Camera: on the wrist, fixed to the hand. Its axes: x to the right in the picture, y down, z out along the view.
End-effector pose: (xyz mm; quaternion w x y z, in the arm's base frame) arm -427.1 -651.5 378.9 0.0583 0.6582 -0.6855 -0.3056
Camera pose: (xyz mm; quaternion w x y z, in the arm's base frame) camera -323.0 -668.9 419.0 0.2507 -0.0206 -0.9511 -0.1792
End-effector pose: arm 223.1 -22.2 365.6 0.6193 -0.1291 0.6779 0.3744
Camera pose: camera 203.6 -131.7 346.4 0.1794 0.3914 0.5668 0.7024
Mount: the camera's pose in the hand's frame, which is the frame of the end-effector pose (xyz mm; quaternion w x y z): -9.8 -69.4 -88.5 0.7078 0.0016 -0.0078 0.7063
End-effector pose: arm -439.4 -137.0 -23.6 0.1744 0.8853 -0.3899 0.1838
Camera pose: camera -410.0 -46.8 37.5 0.0108 -0.3530 0.9024 -0.2470
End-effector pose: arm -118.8 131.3 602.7 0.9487 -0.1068 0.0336 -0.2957
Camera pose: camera -176.5 65.0 531.9 0.8808 -0.0527 0.0913 0.4616
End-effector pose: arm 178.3 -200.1 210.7 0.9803 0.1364 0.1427 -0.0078
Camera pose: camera 140.6 -243.3 113.5 0.7003 0.1988 -0.0030 0.6856
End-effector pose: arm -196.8 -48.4 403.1 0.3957 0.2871 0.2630 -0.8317
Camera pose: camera -224.0 53.5 362.7 0.8692 0.3831 -0.0210 -0.3119
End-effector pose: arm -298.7 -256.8 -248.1 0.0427 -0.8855 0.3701 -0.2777
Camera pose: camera -306.8 -188.5 -158.6 0.2307 -0.3675 0.8866 -0.1601
